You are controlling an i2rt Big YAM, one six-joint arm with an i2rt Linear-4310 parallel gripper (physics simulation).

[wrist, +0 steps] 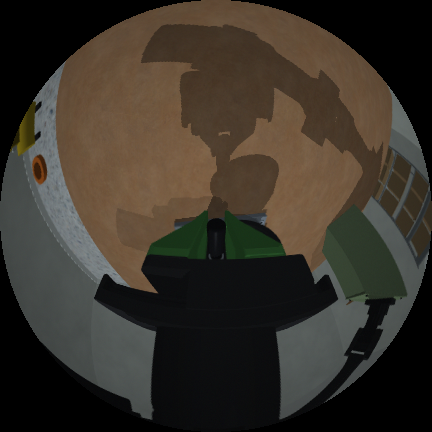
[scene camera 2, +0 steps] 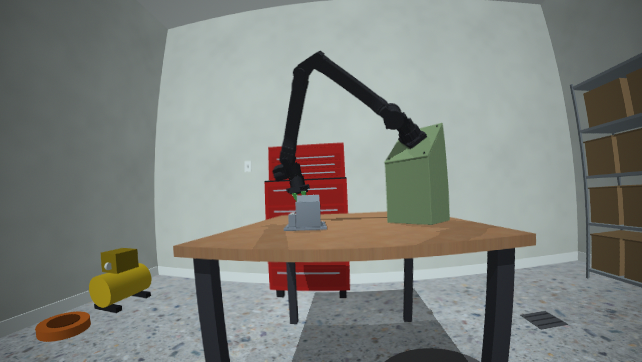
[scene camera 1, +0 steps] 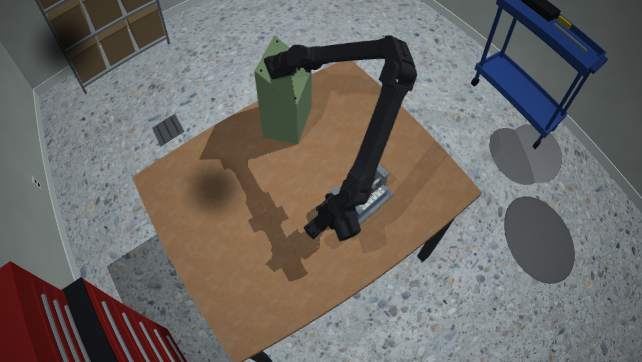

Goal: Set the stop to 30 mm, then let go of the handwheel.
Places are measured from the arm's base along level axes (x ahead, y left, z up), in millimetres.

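Pixels of known places: gripper, fingertip midpoint: (wrist: 215,215); arm's base at its link origin: (wrist: 380,299) (scene camera 2: 413,138) (scene camera 1: 279,66).
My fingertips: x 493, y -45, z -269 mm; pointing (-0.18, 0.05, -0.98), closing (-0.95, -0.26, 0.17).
Ahead of a thing's pixels: the offset from my fingertips to its top centre. "spot": to the spot under its first point. Level surfaces: height alone.
The grey stop unit {dy +149, dx -61, dz +38 mm} (scene camera 1: 381,176) (scene camera 2: 308,215) stands on the table, partly hidden under the arm in scene camera 1. Its white scale {dy +163, dx -17, dz -8 mm} (scene camera 1: 376,199) shows there with a small red mark, but the numbers are too small to read. In the wrist view, a strip of its grey base {spot: dy +67, dx +18, dz -59 mm} (wrist: 186,222) shows behind the fingers. The dark handwheel {spot: dy +23, dx -75, dz -5 mm} (wrist: 266,232) is partly hidden behind the right green finger. Its black handle {dy +17, dx -2, dz +27 mm} (wrist: 216,241) stands between the two green fingers. My gripper (scene camera 2: 299,195) (wrist: 215,215) is shut on this handle; the fingertip contact is not clearly visible.
A tall green sloped box (scene camera 1: 279,112) (scene camera 2: 409,192) (wrist: 367,250) stands on the wooden table {dz -64 mm} (scene camera 1: 200,240) (scene camera 2: 350,247), and the arm's base is mounted on it. A red tool cabinet (scene camera 2: 306,162), a blue cart (scene camera 1: 525,92) and a shelf rack stand off the table.
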